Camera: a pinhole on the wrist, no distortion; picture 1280 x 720 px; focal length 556.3 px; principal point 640.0 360.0 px. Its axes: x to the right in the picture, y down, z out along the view. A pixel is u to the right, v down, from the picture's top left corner.
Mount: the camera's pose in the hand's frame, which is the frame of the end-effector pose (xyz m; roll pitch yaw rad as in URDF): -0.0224 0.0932 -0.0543 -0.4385 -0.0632 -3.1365
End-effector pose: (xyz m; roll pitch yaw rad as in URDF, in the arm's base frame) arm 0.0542 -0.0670 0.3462 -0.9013 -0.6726 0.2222
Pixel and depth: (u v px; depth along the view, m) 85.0 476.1 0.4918
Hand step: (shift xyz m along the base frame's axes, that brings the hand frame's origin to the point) 0.1335 0.1529 0.5874
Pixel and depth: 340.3 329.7 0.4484
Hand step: -0.0277 0.2250 0.3663
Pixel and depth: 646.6 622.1 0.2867
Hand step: -0.1415 -0.0091 0.1569
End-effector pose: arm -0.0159 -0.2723 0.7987 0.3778 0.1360 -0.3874
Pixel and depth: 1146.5 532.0 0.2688
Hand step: -0.2742 -0.0531 0.1541
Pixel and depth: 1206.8 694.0 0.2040
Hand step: -0.2462 -0.0416 0.0754
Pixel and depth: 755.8 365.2 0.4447
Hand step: -0.1288 -0.1876 0.2993
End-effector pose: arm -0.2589 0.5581 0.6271 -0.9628 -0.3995 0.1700
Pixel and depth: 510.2 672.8 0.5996
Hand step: -0.0898 -0.0057 0.5854
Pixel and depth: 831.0 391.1 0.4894
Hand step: -0.3158 0.1868 0.2467
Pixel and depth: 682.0 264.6 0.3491
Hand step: -0.1275 0.2176 0.1419
